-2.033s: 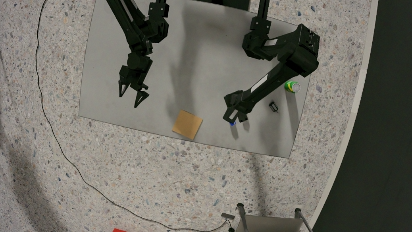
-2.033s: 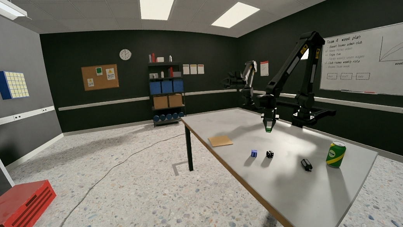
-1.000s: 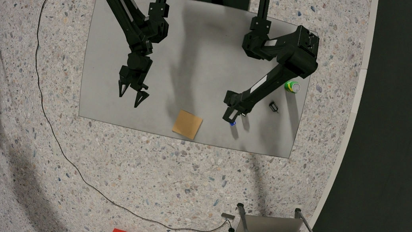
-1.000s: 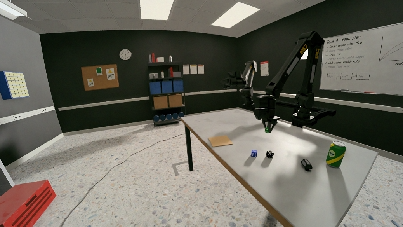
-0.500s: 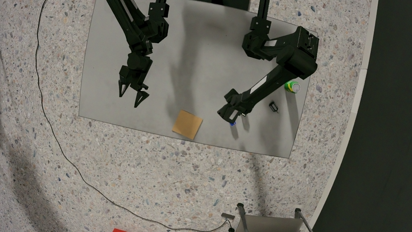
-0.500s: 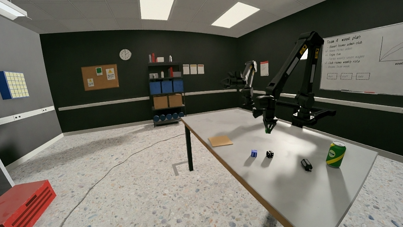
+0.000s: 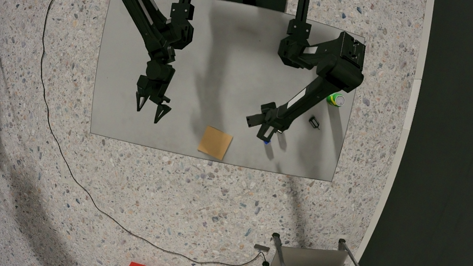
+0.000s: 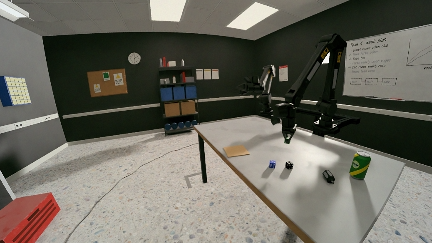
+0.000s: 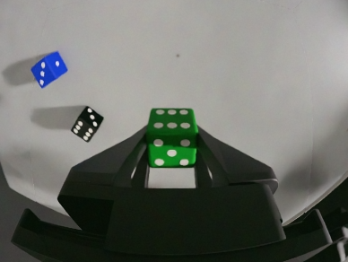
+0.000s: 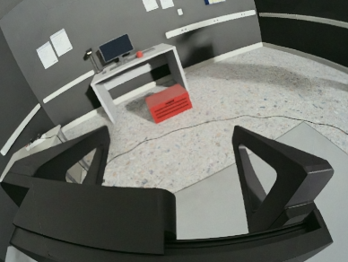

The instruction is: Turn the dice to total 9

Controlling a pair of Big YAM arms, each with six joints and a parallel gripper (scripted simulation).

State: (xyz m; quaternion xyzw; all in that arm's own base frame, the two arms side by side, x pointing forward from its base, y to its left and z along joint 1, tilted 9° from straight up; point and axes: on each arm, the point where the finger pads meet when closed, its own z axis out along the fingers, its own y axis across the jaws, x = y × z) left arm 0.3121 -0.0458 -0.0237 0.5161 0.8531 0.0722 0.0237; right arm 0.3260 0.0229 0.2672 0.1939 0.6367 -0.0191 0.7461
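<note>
The black die lies 90 mm to the left of my left hand, 90 mm below it and 80 mm ahead of it. Round my left hand: blue die (150 mm ahead, 90 mm below, 30 mm to the left); then brown square mat (230 mm to the right, 210 mm ahead, 100 mm below); then green die (right at my left hand).
</note>
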